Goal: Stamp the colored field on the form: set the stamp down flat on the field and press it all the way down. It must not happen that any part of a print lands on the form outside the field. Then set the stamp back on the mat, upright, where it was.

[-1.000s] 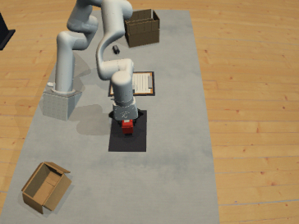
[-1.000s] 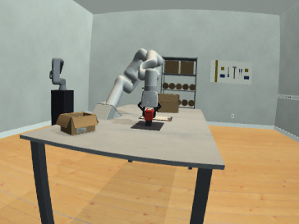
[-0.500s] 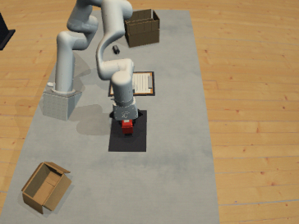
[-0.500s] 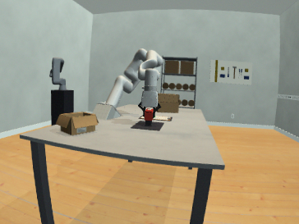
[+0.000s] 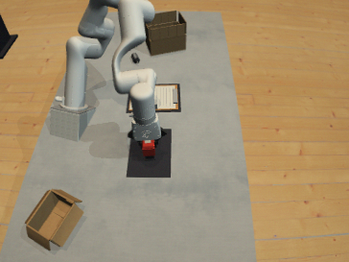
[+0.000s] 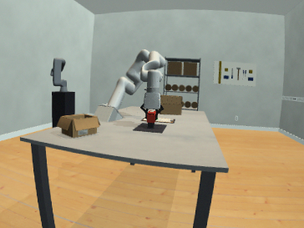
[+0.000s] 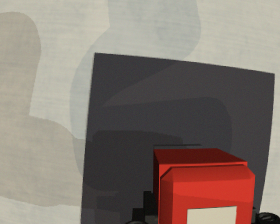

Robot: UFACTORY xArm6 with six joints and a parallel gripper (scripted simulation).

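Right now my hand is 70 mm above the dark mat. The rest, counted from my hand: black object: 120 mm behind, 570 mm to the left, 50 mm below; red stamp: 20 mm below.
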